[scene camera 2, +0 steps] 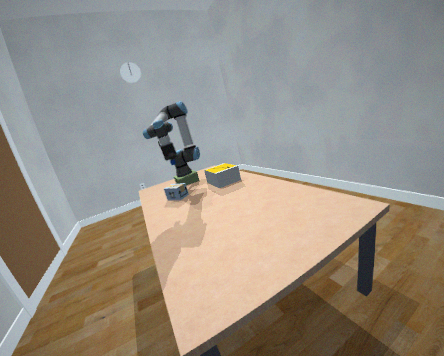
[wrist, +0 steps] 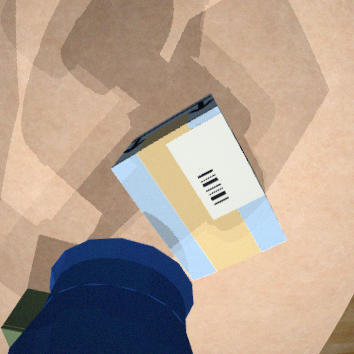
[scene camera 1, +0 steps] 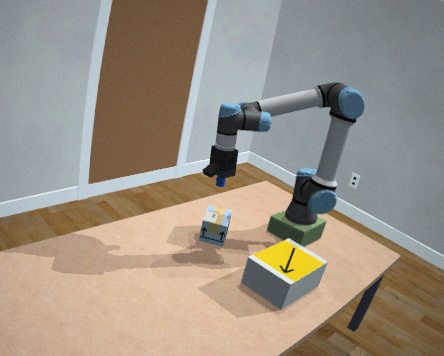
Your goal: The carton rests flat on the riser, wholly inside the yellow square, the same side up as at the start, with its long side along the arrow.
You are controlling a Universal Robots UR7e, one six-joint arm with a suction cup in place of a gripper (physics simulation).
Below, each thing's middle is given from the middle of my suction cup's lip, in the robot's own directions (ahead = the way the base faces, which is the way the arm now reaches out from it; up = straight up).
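My suction cup is 230 mm above the carton (scene camera 1: 215, 223), and it is also 60 mm beyond the carton and 30 mm to the left of it.
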